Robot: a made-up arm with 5 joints. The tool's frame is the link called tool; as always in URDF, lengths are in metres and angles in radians.
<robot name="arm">
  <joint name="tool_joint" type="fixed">
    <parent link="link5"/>
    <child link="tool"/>
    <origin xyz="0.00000 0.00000 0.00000" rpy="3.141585 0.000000 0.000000"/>
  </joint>
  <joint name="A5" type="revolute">
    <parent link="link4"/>
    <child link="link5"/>
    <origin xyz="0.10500 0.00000 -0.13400"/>
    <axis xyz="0 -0.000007 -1"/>
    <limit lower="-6.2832" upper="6.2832" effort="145" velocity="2.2"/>
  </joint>
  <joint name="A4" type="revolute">
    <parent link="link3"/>
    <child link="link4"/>
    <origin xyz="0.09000 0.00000 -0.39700"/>
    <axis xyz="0 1 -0.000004"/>
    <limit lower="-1.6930" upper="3.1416" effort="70" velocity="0.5"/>
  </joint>
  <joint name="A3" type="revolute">
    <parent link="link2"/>
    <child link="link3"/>
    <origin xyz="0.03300 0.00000 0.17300"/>
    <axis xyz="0 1 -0.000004"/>
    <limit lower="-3.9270" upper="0.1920" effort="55" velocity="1.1"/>
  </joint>
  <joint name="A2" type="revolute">
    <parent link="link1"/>
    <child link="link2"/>
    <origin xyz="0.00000 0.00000 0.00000"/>
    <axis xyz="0 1 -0.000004"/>
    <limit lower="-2.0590" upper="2.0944" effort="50" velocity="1.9"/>
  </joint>
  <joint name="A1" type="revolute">
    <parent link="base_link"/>
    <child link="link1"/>
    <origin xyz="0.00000 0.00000 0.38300"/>
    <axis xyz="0 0 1"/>
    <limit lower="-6.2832" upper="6.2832" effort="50" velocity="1.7"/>
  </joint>
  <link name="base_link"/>
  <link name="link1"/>
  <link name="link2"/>
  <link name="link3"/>
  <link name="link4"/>
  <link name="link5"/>
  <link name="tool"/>
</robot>
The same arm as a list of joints. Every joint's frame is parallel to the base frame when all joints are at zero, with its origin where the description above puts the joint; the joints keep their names.
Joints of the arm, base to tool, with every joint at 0 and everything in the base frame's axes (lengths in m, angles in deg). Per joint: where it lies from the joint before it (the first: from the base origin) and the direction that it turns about. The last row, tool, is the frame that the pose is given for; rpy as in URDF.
A1: xyz 0 0 0.383 axis 0 0 1
A2: xyz 0 0 0 axis 0 1 0
A3: xyz 0.033 0 0.173 axis 0 1 0
A4: xyz 0.09 0 -0.397 axis 0 1 0
A5: xyz 0.105 0 -0.134 axis 0 0 -1
tool: xyz 0 0 0 rpy 180 0 0
Joint limits (deg, base to tool): -360..360 -117.97..120 -225..11 -97..180 -360..360

